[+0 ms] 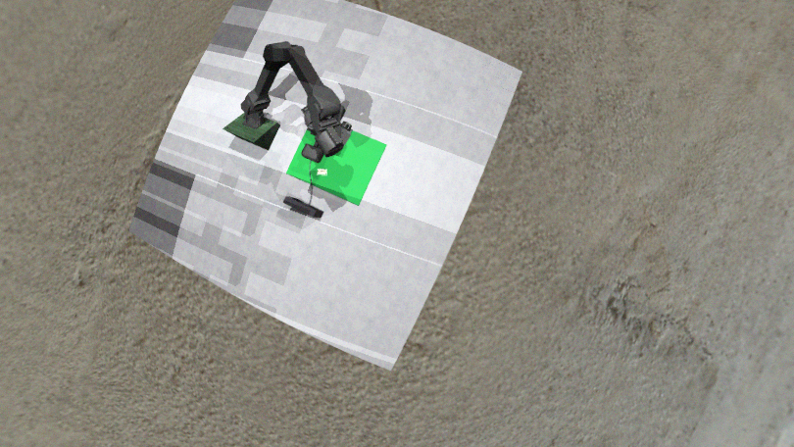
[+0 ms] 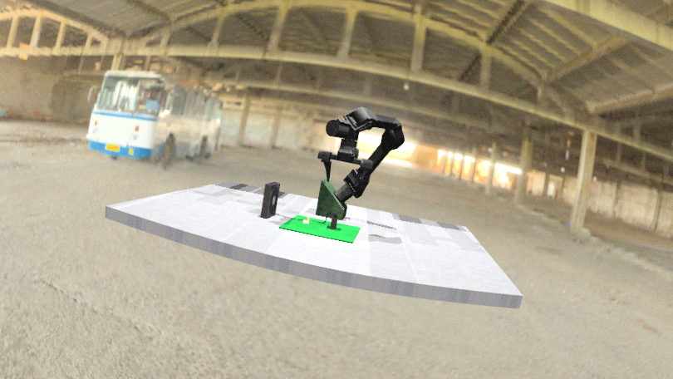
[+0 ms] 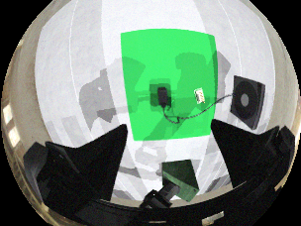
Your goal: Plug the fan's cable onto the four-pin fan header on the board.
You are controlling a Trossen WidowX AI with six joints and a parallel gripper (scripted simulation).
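Right now the black plug is 140 mm below my gripper tip. Also, from my gripper tip: black fan (230 mm to the right, 100 mm below, 10 mm behind); then green circuit board (170 mm below, 40 mm to the right, 10 mm ahead).
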